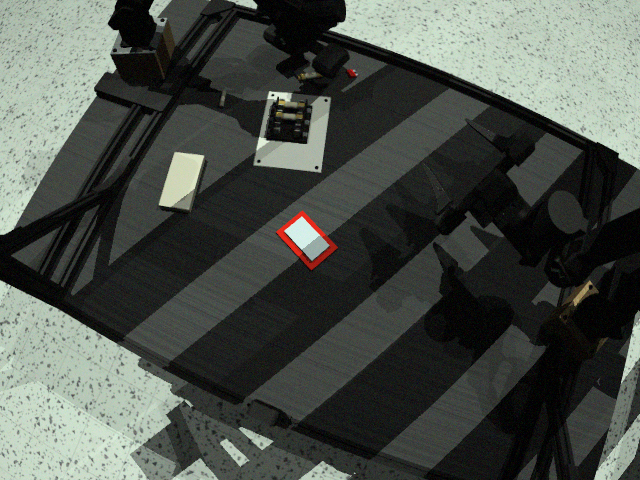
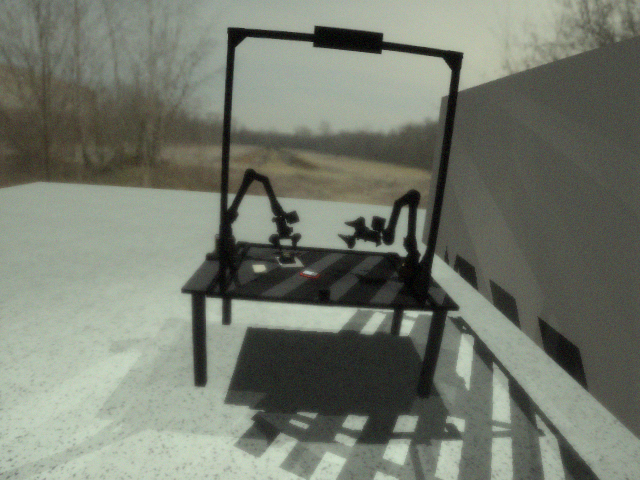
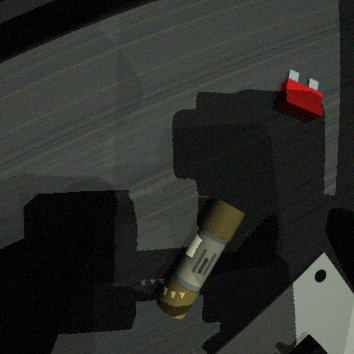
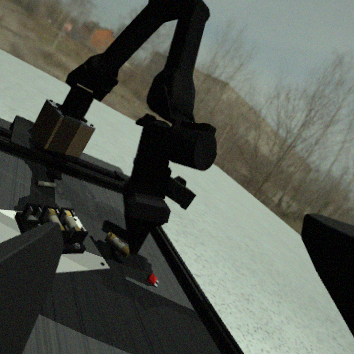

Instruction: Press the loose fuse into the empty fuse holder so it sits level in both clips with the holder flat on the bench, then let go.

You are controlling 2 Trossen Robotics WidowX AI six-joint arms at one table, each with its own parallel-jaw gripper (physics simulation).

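Where they show: left gripper, fingertip midpoint: [image 1: 317,67] [image 2: 288,250] [image 3: 210,222] [image 4: 131,243]; right gripper, fingertip midpoint: [image 1: 444,140] [image 2: 341,228] [image 4: 183,230]; left arm's base, link origin: [image 1: 138,35] [image 4: 70,112]; right arm's base, link origin: [image 1: 591,318] [image 2: 411,266].
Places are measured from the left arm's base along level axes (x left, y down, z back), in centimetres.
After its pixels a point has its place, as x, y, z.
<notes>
The loose fuse [image 1: 308,75] {-2.3, 9.5, -34.8} [image 3: 200,259] {-1.7, 9.5, -35.2} [image 4: 117,243] {-2.4, 9.9, -35.4}, a grey tube with brass caps, lies on the bench just beyond the far edge of the grey plate [image 1: 290,154] {-20.6, 10.6, -33.2} [image 3: 324,309] {-9.4, 10.7, -37.8} [image 4: 82,261] {-10.8, 10.7, -38.0}. The black fuse holder [image 1: 289,123] {-14.4, 9.7, -32.3} [image 2: 286,259] {-13.9, 9.7, -31.8} [image 4: 53,220] stands flat on that plate, with two fuses in its far clips. My left gripper [image 1: 310,64] {-0.6, 8.9, -36.5} [image 2: 286,240] {-0.6, 8.9, -36.5} is open and low over the loose fuse, one finger on each side and apart from it. My right gripper [image 1: 442,235] [image 2: 347,238] {-27.9, -11.0, -56.1} is open and empty, raised over the right side of the bench.
A small red blade fuse [image 1: 351,72] {0.1, 10.4, -43.5} [image 3: 302,98] {-0.1, 10.2, -43.4} [image 4: 152,279] {-0.4, 10.3, -43.8} lies to the right of the loose fuse. A red-framed card [image 1: 307,239] {-37.2, 9.5, -37.7} [image 2: 310,274] {-38.8, 9.5, -37.0} lies mid-bench. A beige block [image 1: 182,181] {-28.1, 9.4, -14.2} lies at the left. The bench's black rim [image 1: 413,67] {2.6, 9.2, -56.4} runs close behind the left gripper.
</notes>
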